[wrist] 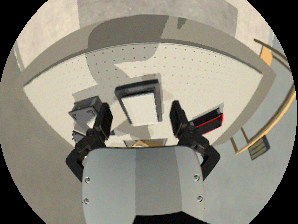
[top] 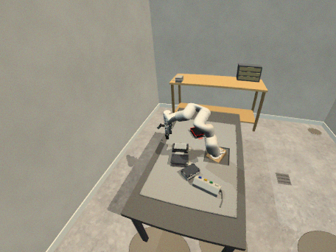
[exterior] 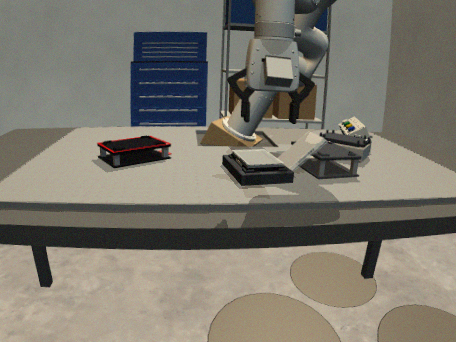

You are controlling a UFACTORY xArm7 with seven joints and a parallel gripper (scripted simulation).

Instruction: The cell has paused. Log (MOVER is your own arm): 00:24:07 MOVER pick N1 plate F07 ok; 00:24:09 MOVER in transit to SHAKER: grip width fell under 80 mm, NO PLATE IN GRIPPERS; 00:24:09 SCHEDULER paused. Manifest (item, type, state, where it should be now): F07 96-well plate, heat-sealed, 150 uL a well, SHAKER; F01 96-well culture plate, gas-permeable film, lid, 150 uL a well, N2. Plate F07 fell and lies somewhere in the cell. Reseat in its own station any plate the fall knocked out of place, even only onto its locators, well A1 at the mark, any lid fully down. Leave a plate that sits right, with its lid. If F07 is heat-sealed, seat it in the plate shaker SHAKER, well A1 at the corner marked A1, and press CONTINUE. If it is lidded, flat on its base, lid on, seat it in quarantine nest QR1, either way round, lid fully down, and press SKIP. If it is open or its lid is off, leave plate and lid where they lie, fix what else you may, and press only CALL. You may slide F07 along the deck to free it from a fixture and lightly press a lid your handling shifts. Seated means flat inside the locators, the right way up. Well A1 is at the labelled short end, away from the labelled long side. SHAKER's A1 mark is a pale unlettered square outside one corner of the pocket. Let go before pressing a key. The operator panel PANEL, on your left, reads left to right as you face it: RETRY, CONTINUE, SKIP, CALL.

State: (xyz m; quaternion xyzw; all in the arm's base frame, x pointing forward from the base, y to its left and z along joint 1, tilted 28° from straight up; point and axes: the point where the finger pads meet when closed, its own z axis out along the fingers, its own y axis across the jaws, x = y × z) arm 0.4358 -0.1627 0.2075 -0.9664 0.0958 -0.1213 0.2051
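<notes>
The pale plate is 130 mm to the left of my hand, 130 mm behind it and 110 mm below it. Also, from my hand: pale lid: 120 mm behind, 110 mm below, 20 mm to the left.
</notes>
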